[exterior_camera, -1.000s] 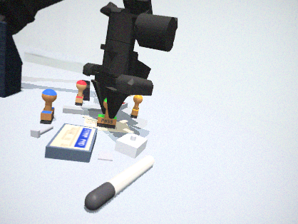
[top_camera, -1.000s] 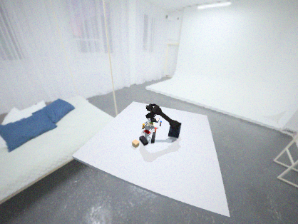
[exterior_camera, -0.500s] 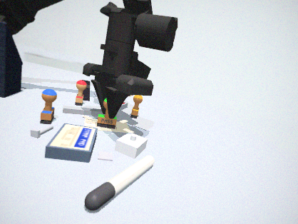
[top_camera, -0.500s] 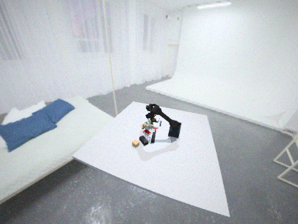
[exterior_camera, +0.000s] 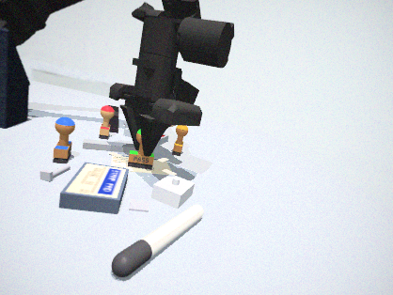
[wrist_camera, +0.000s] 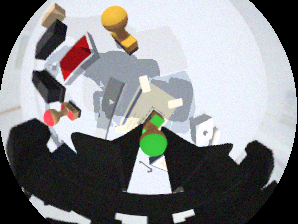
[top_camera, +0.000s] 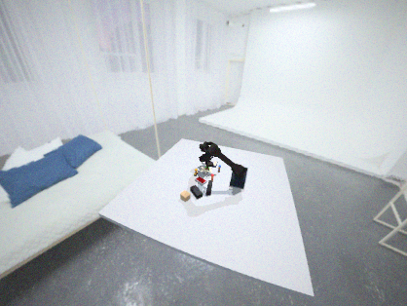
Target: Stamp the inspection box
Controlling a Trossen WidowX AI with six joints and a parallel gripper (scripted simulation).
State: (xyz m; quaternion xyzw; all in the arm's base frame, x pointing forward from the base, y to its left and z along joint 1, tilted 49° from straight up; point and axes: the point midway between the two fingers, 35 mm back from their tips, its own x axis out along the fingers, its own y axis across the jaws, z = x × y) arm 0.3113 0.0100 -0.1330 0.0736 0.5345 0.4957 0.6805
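My gripper tip is now right at the green-topped stamp. Round my gripper tip: white block 9 cm to the right, 6 cm ahead, 1 cm below; then card 3 cm below, 1 cm to the left; then grey bar 6 cm to the left, 5 cm behind, 2 cm below.
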